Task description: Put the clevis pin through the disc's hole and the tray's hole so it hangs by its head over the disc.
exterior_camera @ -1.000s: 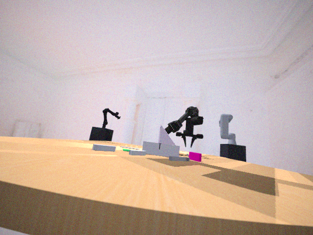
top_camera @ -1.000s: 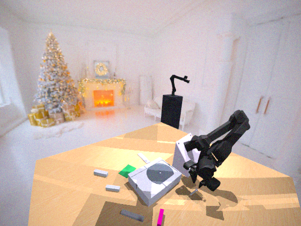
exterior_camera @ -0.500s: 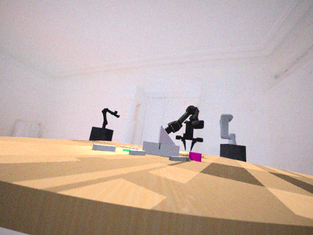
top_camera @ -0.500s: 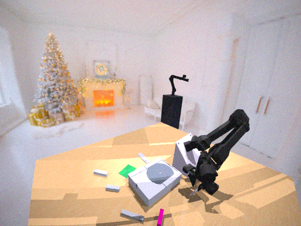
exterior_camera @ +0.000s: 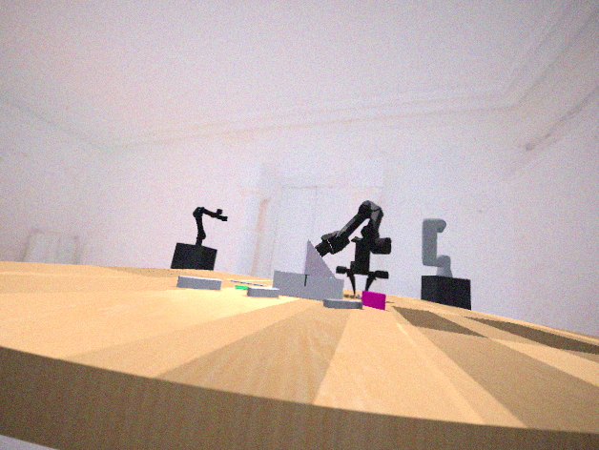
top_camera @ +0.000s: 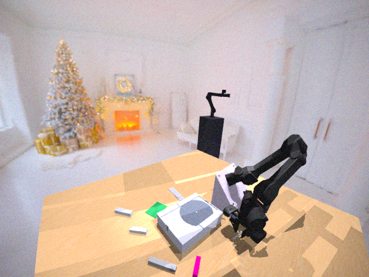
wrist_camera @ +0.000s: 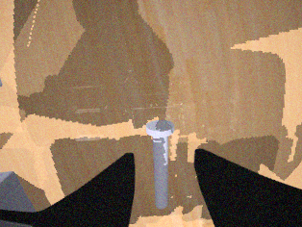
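Now: gripper tip 10 cm short of the grey aluminium disc, 18 cm to the left of it and 5 cm below it. Round my gripper tip: magenta block: 24 cm ahead, 1 cm to the right, 1 cm above; steel tray: 13 cm ahead, 19 cm to the right, 4 cm above; steel clevis pin: 1 cm ahead.
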